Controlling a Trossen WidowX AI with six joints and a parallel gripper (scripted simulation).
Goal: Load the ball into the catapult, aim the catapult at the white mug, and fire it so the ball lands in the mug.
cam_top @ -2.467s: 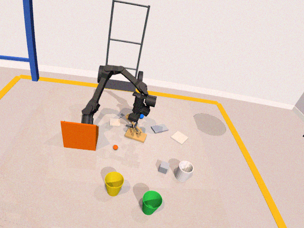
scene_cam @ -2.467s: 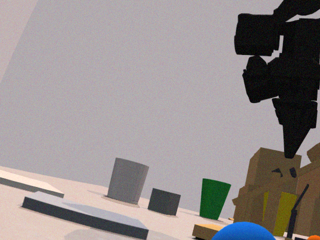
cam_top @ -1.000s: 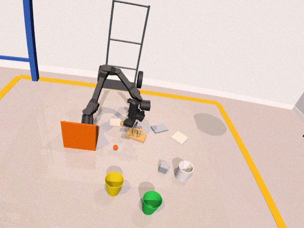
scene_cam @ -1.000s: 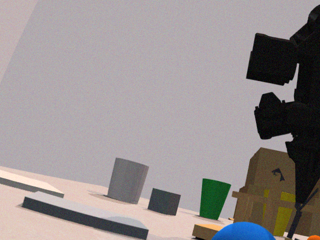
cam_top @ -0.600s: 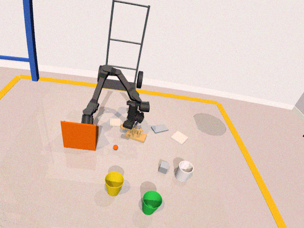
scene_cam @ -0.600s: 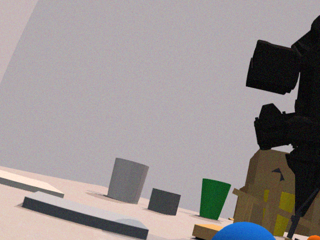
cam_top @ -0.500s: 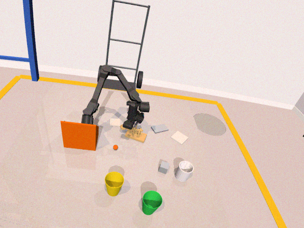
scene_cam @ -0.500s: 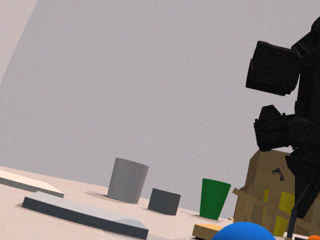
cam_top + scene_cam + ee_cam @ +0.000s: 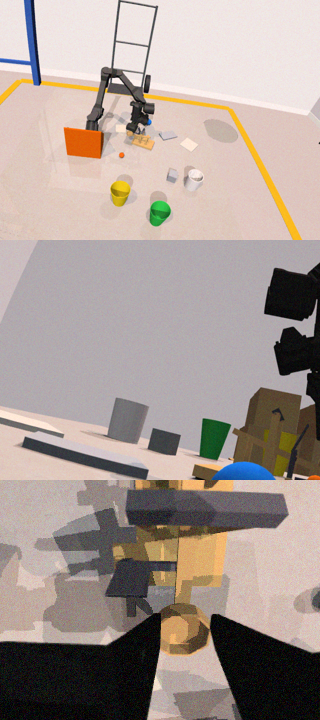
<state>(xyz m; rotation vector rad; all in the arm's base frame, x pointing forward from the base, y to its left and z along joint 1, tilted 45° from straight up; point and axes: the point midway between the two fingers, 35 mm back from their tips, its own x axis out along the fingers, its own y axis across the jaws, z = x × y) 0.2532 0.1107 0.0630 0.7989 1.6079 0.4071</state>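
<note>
Right now my gripper tip is 40 mm short of the wooden catapult, 10 mm to the right of it and 30 mm above it. The rest, counted from my gripper tip: orange ball 60 mm behind, 170 mm to the right, 70 mm below; then grey cube 250 mm ahead, 290 mm to the right, 60 mm below; then blue ball 100 mm ahead, 200 mm to the left, 60 mm below.
</note>
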